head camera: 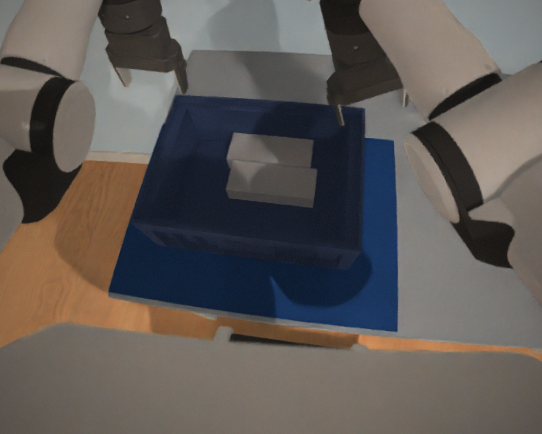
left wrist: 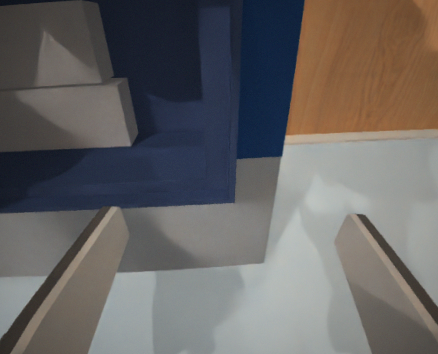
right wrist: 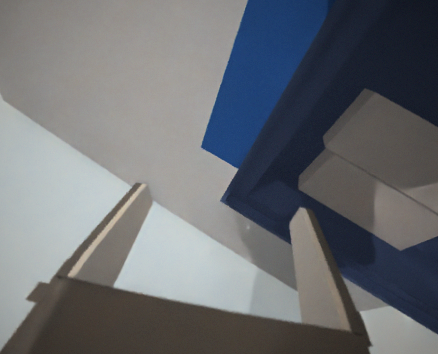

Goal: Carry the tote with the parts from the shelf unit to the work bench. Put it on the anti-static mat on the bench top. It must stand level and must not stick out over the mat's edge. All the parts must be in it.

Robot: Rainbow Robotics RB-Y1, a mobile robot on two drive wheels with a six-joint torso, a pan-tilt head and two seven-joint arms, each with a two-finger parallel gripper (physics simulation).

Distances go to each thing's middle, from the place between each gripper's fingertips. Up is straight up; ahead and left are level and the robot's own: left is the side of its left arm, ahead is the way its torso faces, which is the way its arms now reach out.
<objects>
My left gripper is now 90 mm past the dark blue tote (head camera: 183,203), 180 mm to the left of it and 170 mm above it.
My right gripper is now 20 cm to the right of the dark blue tote, 15 cm above it and 5 cm past it.
</objects>
